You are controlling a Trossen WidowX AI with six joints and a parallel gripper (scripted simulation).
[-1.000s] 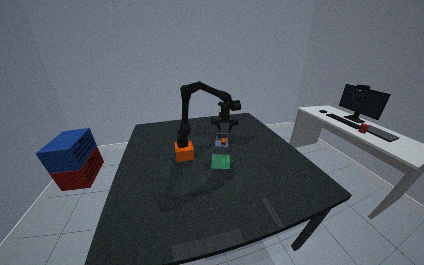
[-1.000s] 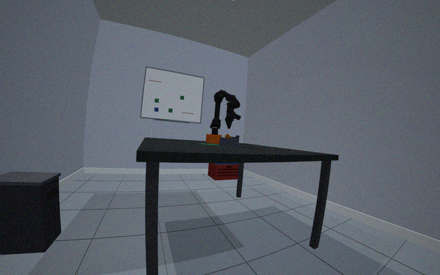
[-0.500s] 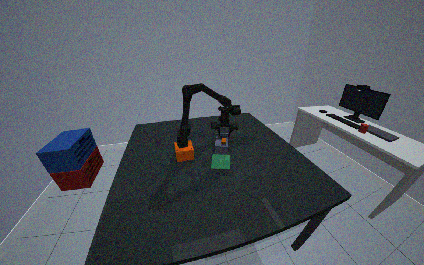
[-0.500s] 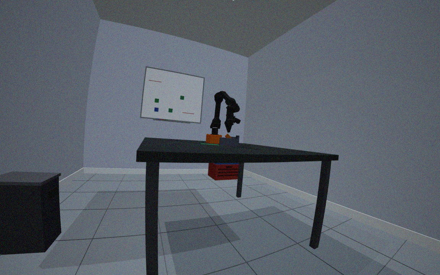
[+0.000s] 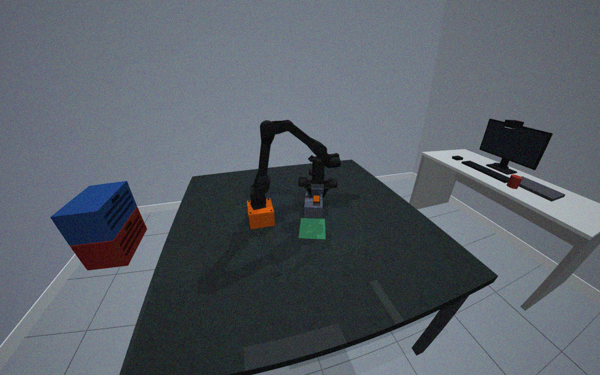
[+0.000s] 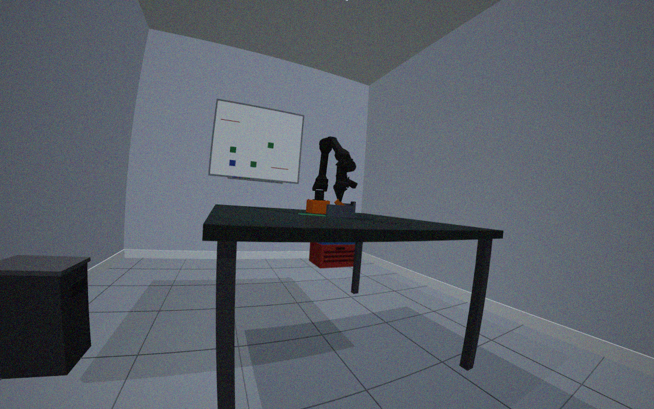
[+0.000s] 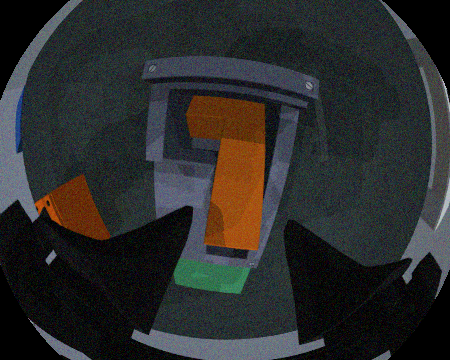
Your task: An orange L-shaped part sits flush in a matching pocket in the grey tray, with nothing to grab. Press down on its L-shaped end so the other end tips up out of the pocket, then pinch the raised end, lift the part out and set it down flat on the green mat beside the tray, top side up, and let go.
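My gripper tip is now 4 cm to the right of the orange L-shaped part and 4 cm above it. The rest, counted from my gripper tip: green mat 12 cm to the right, 10 cm below, 9 cm behind.
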